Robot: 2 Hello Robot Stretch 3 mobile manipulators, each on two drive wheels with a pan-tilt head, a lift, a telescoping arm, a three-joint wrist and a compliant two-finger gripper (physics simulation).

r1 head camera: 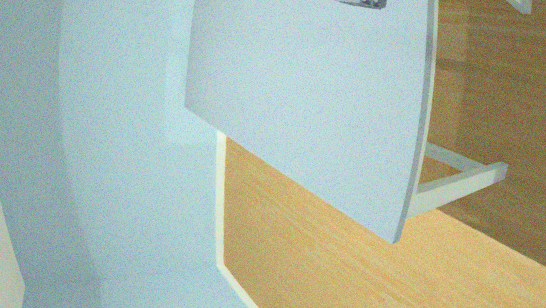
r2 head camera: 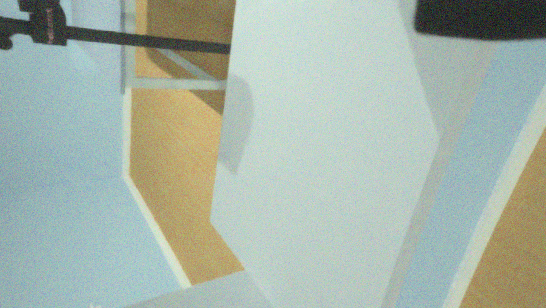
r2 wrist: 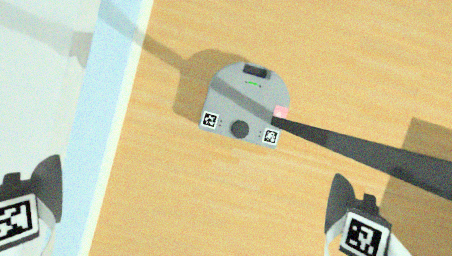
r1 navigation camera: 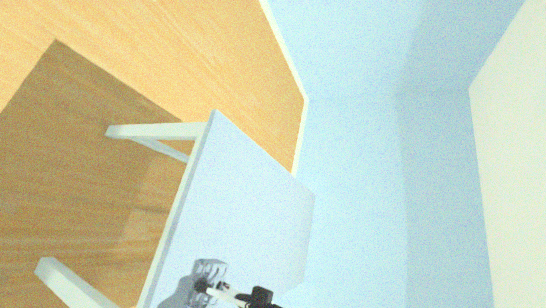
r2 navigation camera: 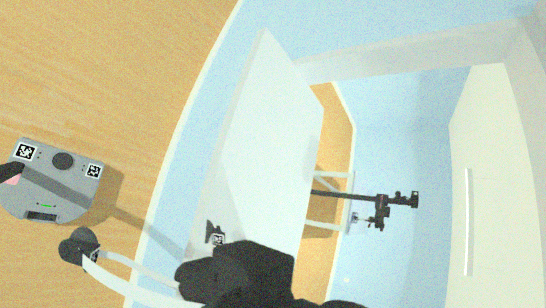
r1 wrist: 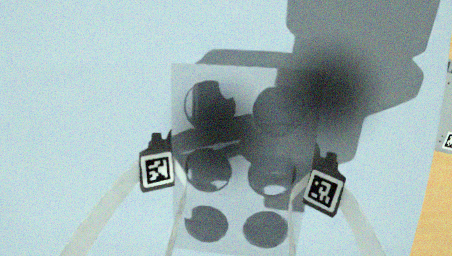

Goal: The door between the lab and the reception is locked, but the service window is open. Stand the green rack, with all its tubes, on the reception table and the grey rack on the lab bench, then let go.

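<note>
The grey rack [r1 wrist: 197,72] [r1 navigation camera: 210,267] [r1 head camera: 362,2] [r2 navigation camera: 354,217] is upright, its top plate with two rows of round holes facing the r1 wrist camera. It is at or very close above the pale table top [r1 head camera: 310,100] [r1 navigation camera: 240,200]; whether its base touches cannot be told. The r1 gripper [r1 wrist: 245,150] [r1 navigation camera: 212,287] is shut on the rack, one finger on each side. The r2 gripper [r2 wrist: 194,197] [r2 navigation camera: 145,239] is wide open with nothing between its fingers, high above the floor. The green rack and its tubes do not show in these views.
A grey robot base [r2 wrist: 245,105] [r2 navigation camera: 55,182] stands on the wooden floor under the r2 gripper. A broad pale panel [r2 head camera: 325,150] [r2 navigation camera: 275,125] lies between r2 and the far room, where r1's dark mast and head [r2 navigation camera: 382,210] [r2 head camera: 49,22] show. Blue walls [r1 navigation camera: 350,150] flank the table.
</note>
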